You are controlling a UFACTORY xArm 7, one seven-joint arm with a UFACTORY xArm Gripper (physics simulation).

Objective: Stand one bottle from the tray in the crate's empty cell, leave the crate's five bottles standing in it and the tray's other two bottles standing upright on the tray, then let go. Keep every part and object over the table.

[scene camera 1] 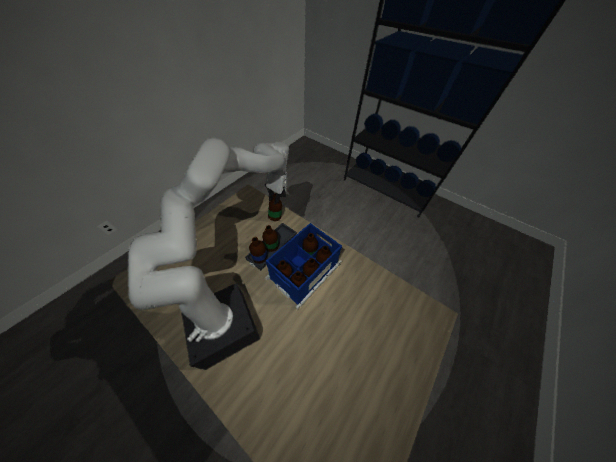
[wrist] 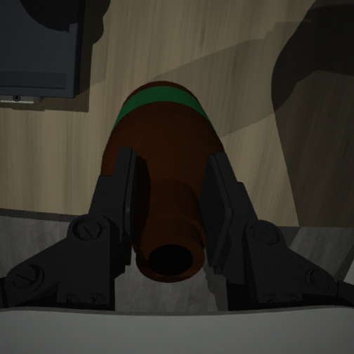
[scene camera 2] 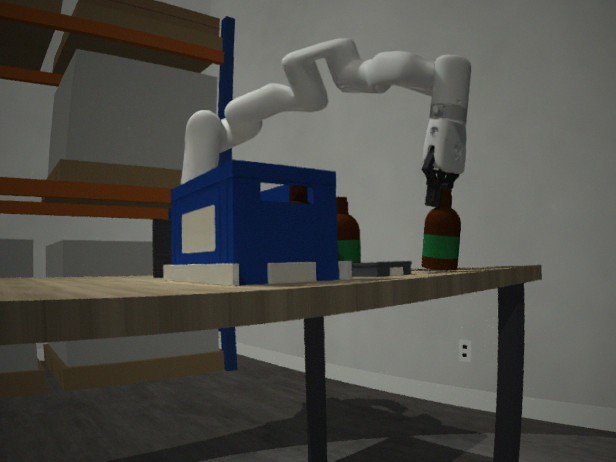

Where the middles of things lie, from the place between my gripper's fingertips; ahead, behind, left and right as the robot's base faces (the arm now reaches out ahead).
Right now my hand is 1 cm short of the brown bottle (wrist: 163,121) and 5 cm above it.
